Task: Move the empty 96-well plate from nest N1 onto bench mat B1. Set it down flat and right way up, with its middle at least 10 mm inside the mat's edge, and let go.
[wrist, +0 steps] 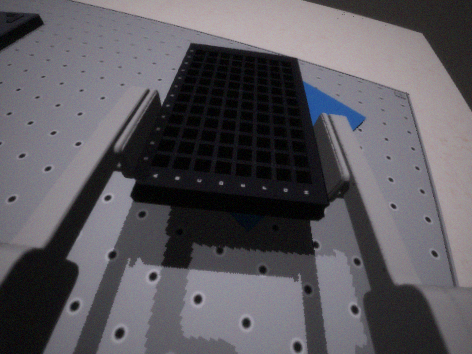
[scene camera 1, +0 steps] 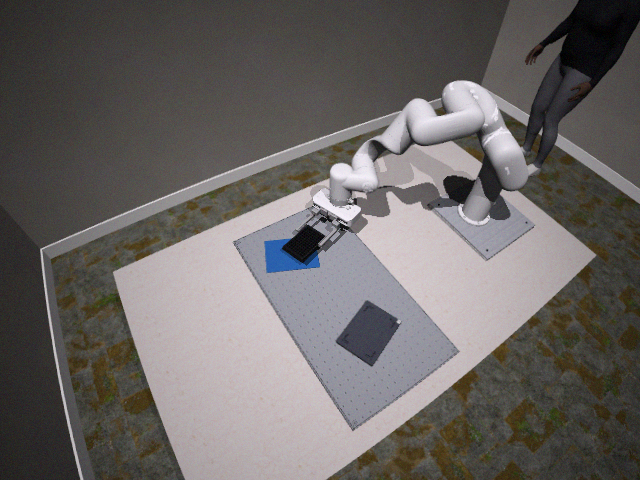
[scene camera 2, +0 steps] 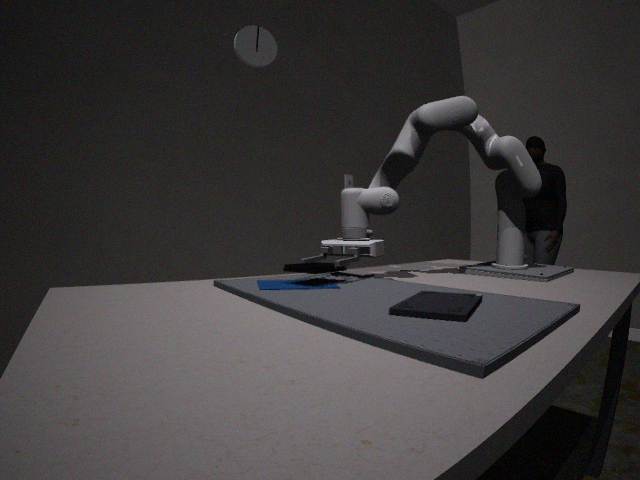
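The black 96-well plate is held level, wells up, with a gap under it in scene camera 2. My gripper is shut on its two long sides. The blue bench mat B1 lies flat below, turned relative to the plate. In the wrist view the plate hides most of the mat; a blue corner shows at the right and a dark blue tip below the near edge. The dark nest N1 holds no plate.
A grey perforated board carries the nest and the mat. It lies on a pale table. The robot's base plate is on the right. A person stands behind the base.
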